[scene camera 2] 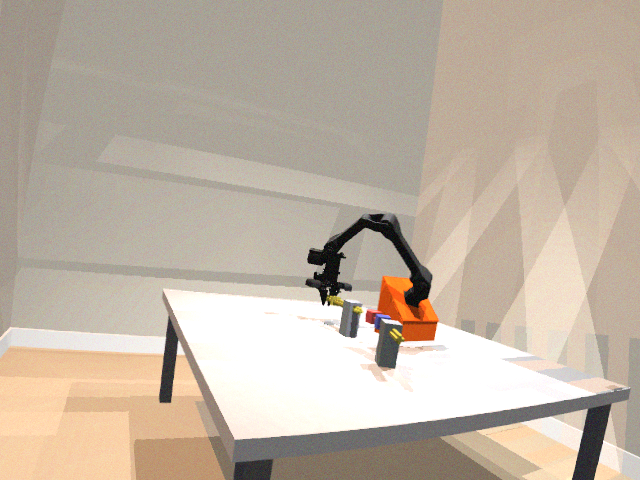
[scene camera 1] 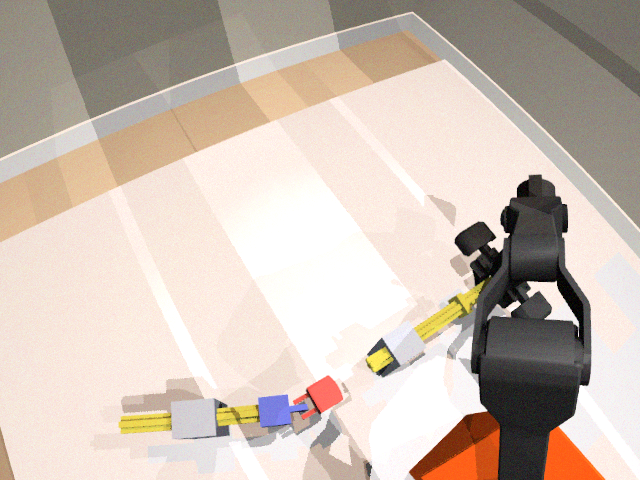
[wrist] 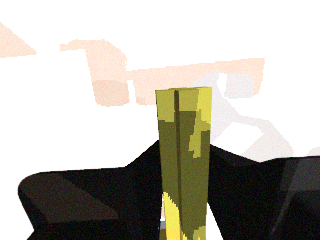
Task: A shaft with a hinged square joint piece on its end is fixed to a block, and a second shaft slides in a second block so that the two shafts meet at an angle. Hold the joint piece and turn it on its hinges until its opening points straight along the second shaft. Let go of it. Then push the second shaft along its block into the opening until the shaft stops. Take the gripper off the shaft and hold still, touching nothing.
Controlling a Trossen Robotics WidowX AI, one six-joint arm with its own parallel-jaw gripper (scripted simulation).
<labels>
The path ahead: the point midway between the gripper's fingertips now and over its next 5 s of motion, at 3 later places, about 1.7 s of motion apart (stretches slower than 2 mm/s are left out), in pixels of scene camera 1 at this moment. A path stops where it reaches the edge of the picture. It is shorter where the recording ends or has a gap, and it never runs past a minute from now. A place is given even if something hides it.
The gripper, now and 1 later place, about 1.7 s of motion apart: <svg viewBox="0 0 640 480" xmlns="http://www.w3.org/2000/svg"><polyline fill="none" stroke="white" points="481,291 454,311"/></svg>
</labels>
